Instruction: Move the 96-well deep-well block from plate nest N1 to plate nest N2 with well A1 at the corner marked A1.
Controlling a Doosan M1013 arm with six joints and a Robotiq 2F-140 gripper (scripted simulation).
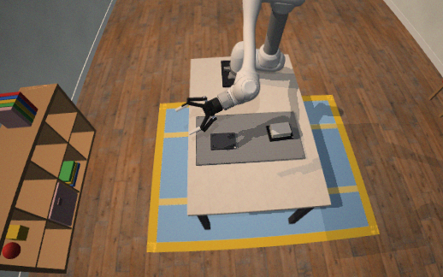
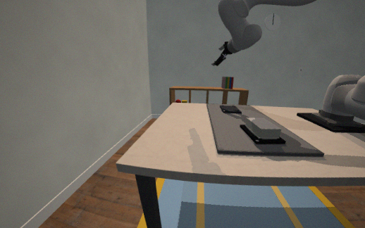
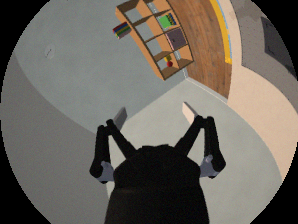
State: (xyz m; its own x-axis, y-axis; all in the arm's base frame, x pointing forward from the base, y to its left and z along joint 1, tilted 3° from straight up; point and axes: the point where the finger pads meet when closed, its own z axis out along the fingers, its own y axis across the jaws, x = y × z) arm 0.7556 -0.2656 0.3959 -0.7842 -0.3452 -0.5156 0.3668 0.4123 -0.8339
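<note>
My gripper is now 220 mm past the 96-well deep-well block, 550 mm to the right of it and 350 mm above it.
</note>
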